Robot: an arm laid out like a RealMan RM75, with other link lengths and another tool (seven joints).
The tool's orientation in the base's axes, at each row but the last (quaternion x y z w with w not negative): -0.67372 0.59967 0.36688 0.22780; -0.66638 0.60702 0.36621 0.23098; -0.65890 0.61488 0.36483 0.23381; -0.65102 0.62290 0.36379 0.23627; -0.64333 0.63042 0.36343 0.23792; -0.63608 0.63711 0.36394 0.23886; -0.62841 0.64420 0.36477 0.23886; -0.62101 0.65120 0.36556 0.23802; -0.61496 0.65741 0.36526 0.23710
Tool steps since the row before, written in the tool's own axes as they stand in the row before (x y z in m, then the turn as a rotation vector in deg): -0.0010 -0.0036 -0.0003 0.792 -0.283 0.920; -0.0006 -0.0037 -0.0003 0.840 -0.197 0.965; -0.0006 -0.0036 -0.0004 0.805 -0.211 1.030; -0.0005 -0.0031 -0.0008 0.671 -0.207 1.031; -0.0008 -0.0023 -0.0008 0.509 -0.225 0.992; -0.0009 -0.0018 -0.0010 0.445 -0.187 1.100; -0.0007 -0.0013 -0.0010 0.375 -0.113 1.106; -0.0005 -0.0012 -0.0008 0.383 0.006 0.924; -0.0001 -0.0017 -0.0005 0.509 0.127 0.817
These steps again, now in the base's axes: 0.0036 0.0011 0.0005 0.082 0.230 -1.222; 0.0037 0.0007 0.0001 -0.012 0.219 -1.276; 0.0036 0.0006 0.0002 -0.010 0.293 -1.291; 0.0032 0.0001 0.0004 -0.009 0.379 -1.188; 0.0024 0.0001 0.0008 0.025 0.454 -1.043; 0.0020 -0.0001 0.0010 -0.025 0.575 -1.054; 0.0015 -0.0003 0.0009 -0.092 0.620 -0.992; 0.0014 -0.0003 0.0007 -0.183 0.470 -0.864; 0.0018 -0.0003 0.0001 -0.304 0.304 -0.871
